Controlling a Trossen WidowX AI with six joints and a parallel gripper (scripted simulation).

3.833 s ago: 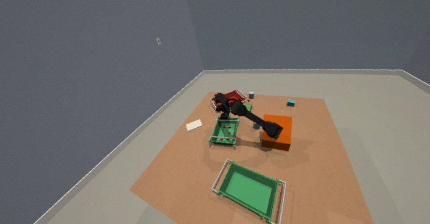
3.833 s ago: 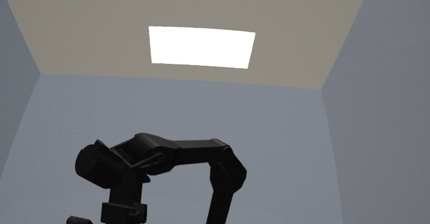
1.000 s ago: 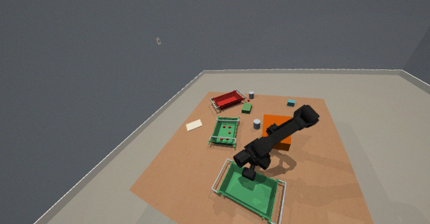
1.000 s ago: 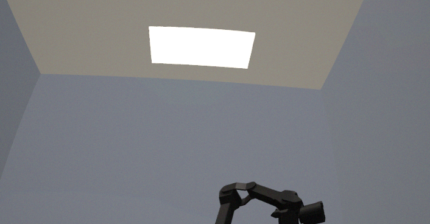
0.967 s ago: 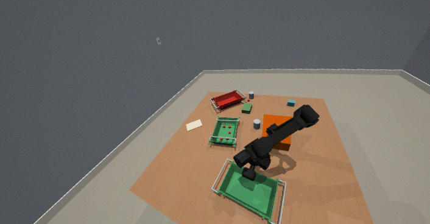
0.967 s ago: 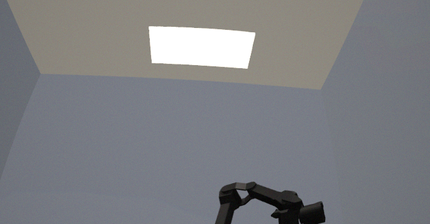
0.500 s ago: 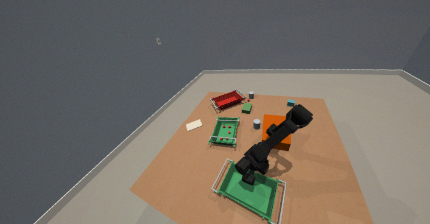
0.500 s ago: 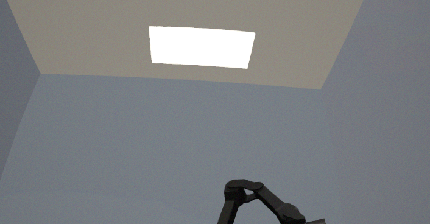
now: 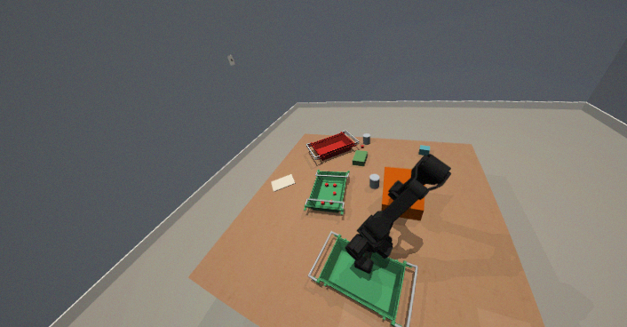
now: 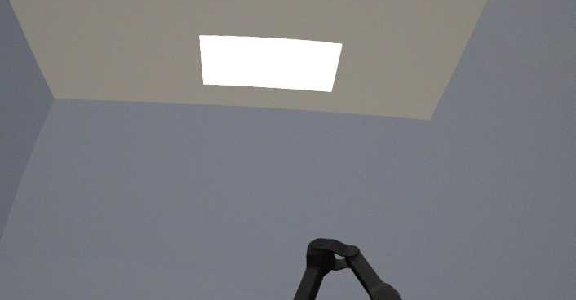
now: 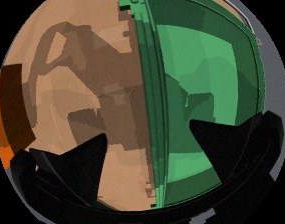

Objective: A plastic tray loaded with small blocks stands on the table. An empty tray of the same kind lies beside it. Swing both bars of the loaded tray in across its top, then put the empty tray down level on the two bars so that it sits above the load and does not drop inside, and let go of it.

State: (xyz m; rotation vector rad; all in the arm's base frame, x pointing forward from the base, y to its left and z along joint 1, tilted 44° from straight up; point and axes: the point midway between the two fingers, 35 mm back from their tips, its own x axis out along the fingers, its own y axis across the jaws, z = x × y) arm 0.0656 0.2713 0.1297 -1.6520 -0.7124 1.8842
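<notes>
My gripper tip is now 10 mm short of the green tray, 90 mm to the right of it and 30 mm below it. From my gripper tip the other things lie so: white card 640 mm ahead, 260 mm to the right, 10 mm below; green block 210 mm ahead, 620 mm to the right, 10 mm above; cube 190 mm behind, 790 mm to the right, 10 mm above.
</notes>
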